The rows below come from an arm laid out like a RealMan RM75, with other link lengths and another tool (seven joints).
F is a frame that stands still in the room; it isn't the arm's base.
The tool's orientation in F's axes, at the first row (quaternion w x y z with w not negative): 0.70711 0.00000 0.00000 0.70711
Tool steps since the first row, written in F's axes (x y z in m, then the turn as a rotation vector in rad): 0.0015 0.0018 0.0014 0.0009 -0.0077 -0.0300; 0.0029 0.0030 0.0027 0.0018 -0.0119 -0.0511; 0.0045 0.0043 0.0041 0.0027 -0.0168 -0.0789; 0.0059 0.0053 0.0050 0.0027 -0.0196 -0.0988; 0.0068 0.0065 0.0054 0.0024 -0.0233 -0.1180
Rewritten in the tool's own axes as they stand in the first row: 0.0018 -0.0015 0.0014 -0.0077 -0.0009 -0.0300; 0.0030 -0.0029 0.0027 -0.0119 -0.0018 -0.0511; 0.0043 -0.0045 0.0041 -0.0168 -0.0027 -0.0789; 0.0053 -0.0059 0.0050 -0.0196 -0.0027 -0.0988; 0.0065 -0.0068 0.0054 -0.0233 -0.0024 -0.1180
